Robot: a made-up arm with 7 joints.
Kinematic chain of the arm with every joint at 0, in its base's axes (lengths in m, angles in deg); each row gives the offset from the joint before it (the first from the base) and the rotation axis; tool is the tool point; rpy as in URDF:
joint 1: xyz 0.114 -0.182 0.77 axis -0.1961 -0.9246 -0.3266
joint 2: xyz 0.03 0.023 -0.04 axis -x
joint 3: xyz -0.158 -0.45 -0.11 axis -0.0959 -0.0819 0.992
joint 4: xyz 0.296 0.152 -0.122 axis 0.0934 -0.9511 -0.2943
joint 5: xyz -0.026 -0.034 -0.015 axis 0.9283 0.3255 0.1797
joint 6: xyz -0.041 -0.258 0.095 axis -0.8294 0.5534 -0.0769
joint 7: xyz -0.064 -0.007 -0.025 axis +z
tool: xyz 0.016 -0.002 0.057 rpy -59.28 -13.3 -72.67
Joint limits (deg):
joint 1: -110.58..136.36
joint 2: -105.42..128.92
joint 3: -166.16..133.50
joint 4: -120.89..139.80
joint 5: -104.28..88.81
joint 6: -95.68..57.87
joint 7: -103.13..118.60
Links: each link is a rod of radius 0.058 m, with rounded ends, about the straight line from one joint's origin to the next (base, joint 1, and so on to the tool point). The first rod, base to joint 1, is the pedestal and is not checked.
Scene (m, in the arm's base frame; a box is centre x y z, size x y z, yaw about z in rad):
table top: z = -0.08
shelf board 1: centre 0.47 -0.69 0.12 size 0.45 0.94 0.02 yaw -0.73
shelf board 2: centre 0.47 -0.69 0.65 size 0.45 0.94 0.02 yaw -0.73
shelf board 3: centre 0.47 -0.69 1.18 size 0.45 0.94 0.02 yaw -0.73
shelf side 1: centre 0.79 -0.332 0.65 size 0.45 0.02 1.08 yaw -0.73
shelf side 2: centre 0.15 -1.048 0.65 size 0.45 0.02 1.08 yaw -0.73
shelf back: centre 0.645 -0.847 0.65 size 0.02 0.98 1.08 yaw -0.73
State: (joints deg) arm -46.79 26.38 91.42 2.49 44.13 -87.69 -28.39
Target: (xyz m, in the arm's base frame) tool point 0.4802 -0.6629 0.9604
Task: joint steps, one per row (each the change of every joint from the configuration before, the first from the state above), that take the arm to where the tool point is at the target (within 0.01 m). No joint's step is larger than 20 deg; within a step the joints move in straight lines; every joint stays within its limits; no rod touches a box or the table.
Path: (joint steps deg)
1: 15.40 -1.21 2.52 -3.49 -8.49 -1.60 17.29
2: 15.41 -1.21 2.52 -3.50 -8.49 -1.60 17.29
3: 15.40 -1.21 2.52 -3.49 -8.49 -1.59 17.29
4: 15.41 -1.21 2.52 -3.50 -8.49 -1.60 17.29
5: 15.40 -1.21 2.52 -3.49 -8.49 -1.60 17.29
6: -15.93 12.20 -6.58 1.19 1.84 3.26 -12.89
7: -15.93 12.19 -6.57 1.18 1.83 3.26 -12.90
8: -15.92 12.19 -6.57 1.19 1.84 3.26 -12.89
9: -15.93 12.20 -6.58 1.19 1.84 3.25 -12.89
10: -15.93 12.19 -6.57 1.18 1.83 3.26 -12.89
11: 5.72 -2.70 -19.34 5.11 11.13 2.28 -7.40
12: 5.72 -2.69 -19.35 5.10 11.12 2.27 -7.40
13: 5.72 -2.70 -19.34 5.11 11.13 2.28 -7.40

